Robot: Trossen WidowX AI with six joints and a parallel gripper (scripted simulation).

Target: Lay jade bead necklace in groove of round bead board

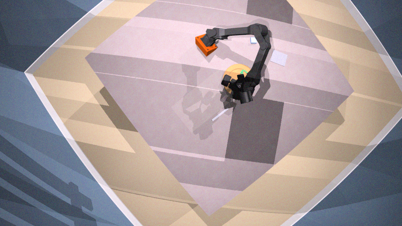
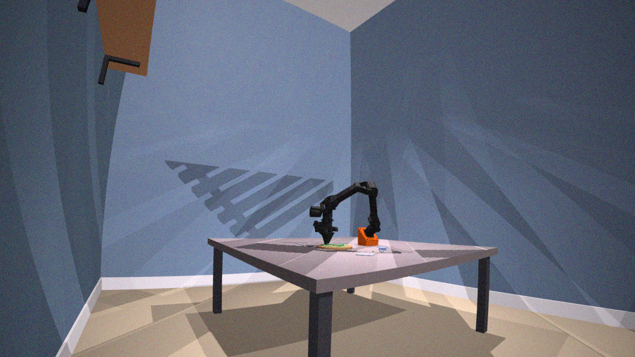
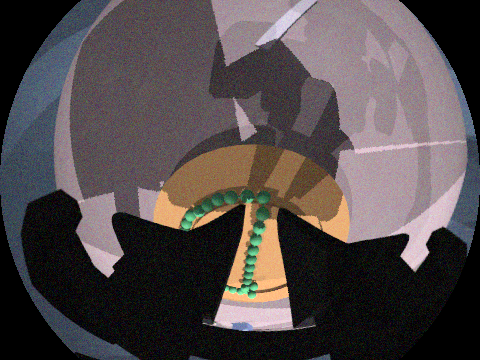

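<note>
My gripper tip is 2 cm past the round tan bead board, 5 cm to the right of it and 1 cm above it. The rest, counted from my gripper tip: white strip 8 cm ahead, 17 cm to the right, 1 cm below; pale square sheet 35 cm to the left, 1 cm below; blue cube 18 cm behind, 27 cm to the left, 1 cm below.
</note>
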